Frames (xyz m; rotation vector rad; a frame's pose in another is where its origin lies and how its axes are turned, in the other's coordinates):
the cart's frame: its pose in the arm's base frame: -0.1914 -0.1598 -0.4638 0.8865 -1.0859 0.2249
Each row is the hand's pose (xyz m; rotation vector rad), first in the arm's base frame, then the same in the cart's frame.
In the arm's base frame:
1: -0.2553 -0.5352 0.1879 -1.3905 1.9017 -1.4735
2: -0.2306 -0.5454 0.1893 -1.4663 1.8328 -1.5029
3: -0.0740 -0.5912 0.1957 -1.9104 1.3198 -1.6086
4: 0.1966 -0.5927 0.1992 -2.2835 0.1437 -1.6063
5: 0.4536 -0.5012 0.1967 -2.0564 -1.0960 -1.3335
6: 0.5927 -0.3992 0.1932 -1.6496 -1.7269 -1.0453
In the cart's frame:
1: 0.6103 0.1281 0.4253 1.5736 -1.0842 1.0935
2: 0.6259 0.1083 0.4163 1.6342 -1.0272 1.0513
3: 0.7181 -0.0061 0.3451 1.9953 -0.6673 0.7392
4: 0.8518 -0.1574 0.1649 2.5659 0.0618 0.1784
5: 0.9507 -0.2440 -0.0742 -2.9233 -0.9594 0.4459
6: 0.9893 -0.2580 -0.2417 -2.2804 -1.2301 0.6701

